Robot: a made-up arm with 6 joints.
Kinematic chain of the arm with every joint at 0, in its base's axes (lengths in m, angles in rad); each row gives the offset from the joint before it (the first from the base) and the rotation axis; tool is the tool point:
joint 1: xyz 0 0 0.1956 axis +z
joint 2: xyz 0 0.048 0 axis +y
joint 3: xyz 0 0 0.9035 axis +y
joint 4: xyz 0 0 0.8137 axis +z
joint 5: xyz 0 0 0 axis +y
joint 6: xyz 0 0 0.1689 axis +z
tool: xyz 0 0 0
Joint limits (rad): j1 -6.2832..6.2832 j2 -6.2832..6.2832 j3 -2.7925..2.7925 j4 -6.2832..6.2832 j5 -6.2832..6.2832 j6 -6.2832..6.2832
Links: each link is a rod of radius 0.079 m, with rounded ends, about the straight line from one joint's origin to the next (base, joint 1, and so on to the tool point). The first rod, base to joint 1, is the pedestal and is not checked.
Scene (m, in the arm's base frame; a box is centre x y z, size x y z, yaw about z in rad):
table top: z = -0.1
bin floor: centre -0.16 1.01 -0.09 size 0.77 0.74 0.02 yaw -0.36
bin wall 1: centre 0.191 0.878 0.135 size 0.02 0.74 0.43 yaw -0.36
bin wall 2: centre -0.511 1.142 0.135 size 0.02 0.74 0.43 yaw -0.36
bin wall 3: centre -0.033 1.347 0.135 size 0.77 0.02 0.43 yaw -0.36
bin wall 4: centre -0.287 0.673 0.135 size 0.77 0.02 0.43 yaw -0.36
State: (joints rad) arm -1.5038 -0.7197 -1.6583 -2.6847 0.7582 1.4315
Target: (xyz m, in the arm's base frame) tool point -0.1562 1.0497 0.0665
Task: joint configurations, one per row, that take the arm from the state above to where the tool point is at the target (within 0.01 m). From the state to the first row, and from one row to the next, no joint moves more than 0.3 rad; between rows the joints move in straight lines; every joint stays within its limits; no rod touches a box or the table.
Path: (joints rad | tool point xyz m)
1: -1.4278 -0.7131 -1.7889 -2.6837 0.7906 1.4315 | -0.1563 1.0497 0.0665

